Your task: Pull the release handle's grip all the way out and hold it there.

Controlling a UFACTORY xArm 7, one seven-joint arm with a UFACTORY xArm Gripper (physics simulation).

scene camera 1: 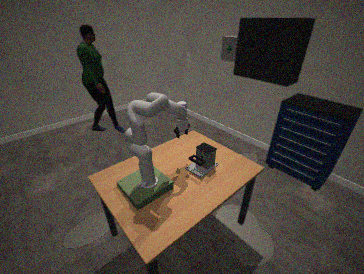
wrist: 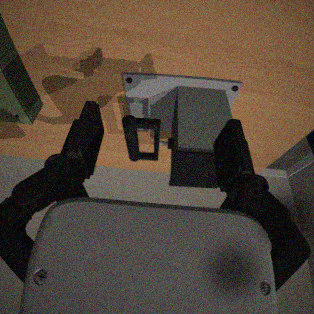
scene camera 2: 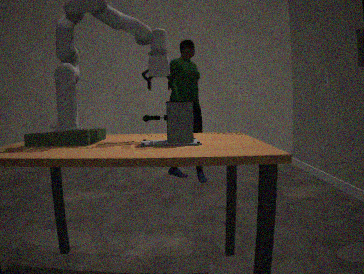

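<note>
The release handle is a black rectangular loop whose grip [scene camera 1: 194, 158] [scene camera 2: 146, 118] [wrist: 131, 140] faces the arm's base. A short thin shaft joins the loop to the side of a grey upright housing [scene camera 1: 206, 156] [scene camera 2: 180, 122] [wrist: 202, 120] with a dark top. The housing stands on a light metal plate [scene camera 1: 200, 174] [scene camera 2: 150, 143] [wrist: 160, 82] on the table. My gripper [scene camera 1: 182, 132] [scene camera 2: 159, 86] [wrist: 162, 123] is open and empty, above the handle and apart from it. In the wrist view the loop and part of the housing show between the two spread fingers.
The arm stands on a green block [scene camera 1: 130, 186] [scene camera 2: 50, 138] [wrist: 15, 95] on the wooden table [scene camera 1: 225, 182] [scene camera 2: 225, 150] [wrist: 270, 50]. A person in green [scene camera 1: 91, 65] [scene camera 2: 185, 80] stands beyond the table. A blue drawer cabinet [scene camera 1: 310, 145] stands by the wall.
</note>
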